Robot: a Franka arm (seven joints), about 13 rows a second.
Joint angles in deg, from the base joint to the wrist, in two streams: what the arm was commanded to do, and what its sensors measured. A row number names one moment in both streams.
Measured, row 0: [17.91, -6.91, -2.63, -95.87, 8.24, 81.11, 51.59]
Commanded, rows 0 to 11: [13.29, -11.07, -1.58, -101.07, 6.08, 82.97, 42.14]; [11.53, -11.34, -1.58, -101.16, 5.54, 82.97, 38.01]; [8.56, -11.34, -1.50, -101.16, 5.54, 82.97, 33.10]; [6.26, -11.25, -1.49, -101.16, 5.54, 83.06, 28.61]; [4.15, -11.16, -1.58, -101.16, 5.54, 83.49, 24.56]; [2.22, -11.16, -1.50, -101.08, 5.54, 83.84, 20.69]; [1.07, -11.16, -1.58, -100.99, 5.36, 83.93, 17.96]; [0.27, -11.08, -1.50, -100.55, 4.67, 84.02, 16.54]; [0.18, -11.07, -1.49, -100.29, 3.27, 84.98, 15.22]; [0.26, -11.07, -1.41, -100.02, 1.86, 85.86, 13.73]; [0.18, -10.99, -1.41, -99.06, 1.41, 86.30, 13.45]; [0.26, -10.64, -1.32, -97.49, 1.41, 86.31, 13.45]
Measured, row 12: [0.99, -9.98, -2.48, -99.28, 2.88, 86.06, 14.72]
